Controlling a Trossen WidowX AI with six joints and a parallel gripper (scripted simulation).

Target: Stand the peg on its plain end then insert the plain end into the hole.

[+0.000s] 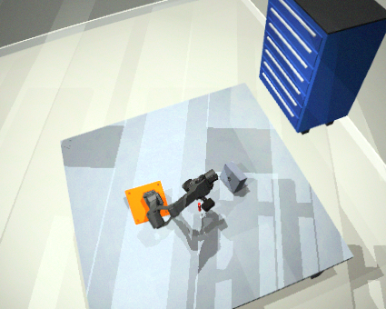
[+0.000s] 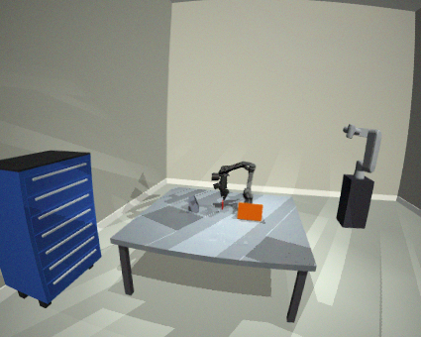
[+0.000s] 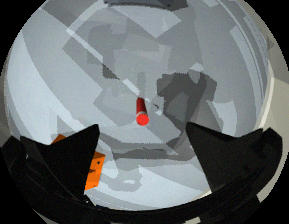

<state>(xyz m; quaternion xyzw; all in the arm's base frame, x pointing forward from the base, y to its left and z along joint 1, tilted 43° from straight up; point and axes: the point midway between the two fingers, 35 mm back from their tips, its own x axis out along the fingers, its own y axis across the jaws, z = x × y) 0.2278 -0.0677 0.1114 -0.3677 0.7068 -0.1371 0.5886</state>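
Right now my gripper tip is 4 cm above the peg. Round my gripper tip: panel (23 cm ahead, 9 cm to the left, 5 cm below).
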